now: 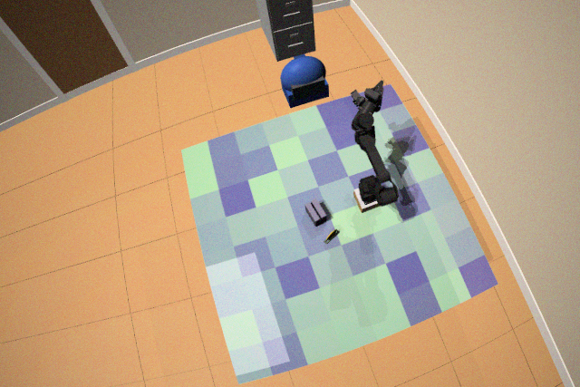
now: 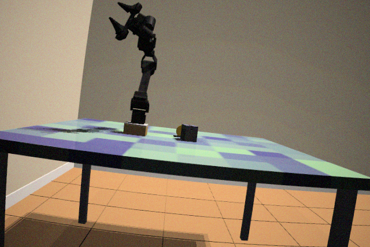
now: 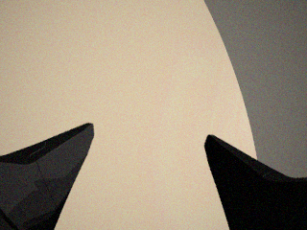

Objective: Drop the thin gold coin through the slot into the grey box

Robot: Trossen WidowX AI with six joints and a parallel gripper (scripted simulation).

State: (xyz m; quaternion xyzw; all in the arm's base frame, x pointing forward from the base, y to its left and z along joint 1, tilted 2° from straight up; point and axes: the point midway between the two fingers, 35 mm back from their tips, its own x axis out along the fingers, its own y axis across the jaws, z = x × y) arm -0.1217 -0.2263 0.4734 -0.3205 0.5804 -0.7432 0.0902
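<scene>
Now: gripper tip 51 cm above the gold coin, 37 cm short of it and 35 cm to the right of it.
</scene>
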